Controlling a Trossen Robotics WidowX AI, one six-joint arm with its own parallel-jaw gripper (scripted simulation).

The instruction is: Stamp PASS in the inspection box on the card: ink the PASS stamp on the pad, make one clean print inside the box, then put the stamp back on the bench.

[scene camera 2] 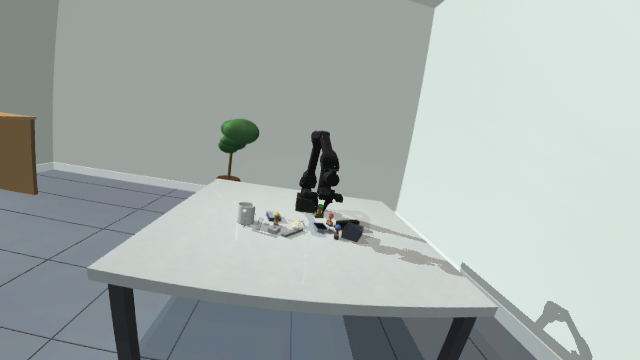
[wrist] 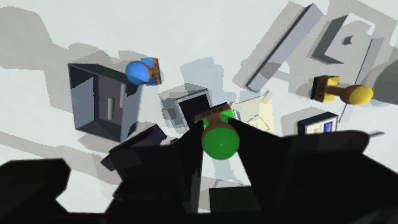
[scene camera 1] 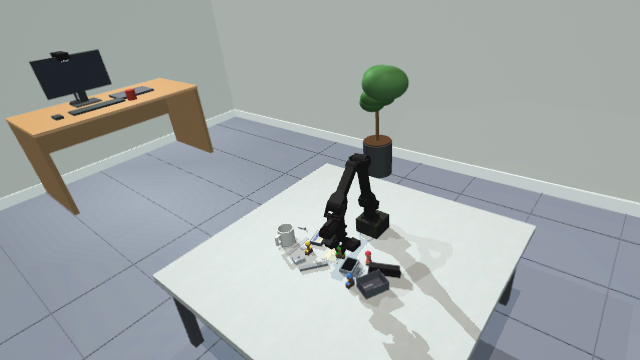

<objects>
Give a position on a card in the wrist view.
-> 257, 112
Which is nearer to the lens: the grey block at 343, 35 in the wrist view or the blue-knobbed stamp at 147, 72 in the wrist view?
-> The blue-knobbed stamp.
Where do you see a grey bar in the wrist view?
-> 303, 25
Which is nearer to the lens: the dark box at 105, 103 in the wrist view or the blue-knobbed stamp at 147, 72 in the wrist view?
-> The blue-knobbed stamp.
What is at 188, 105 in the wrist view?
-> An ink pad.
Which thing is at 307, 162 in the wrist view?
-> My gripper.
</objects>
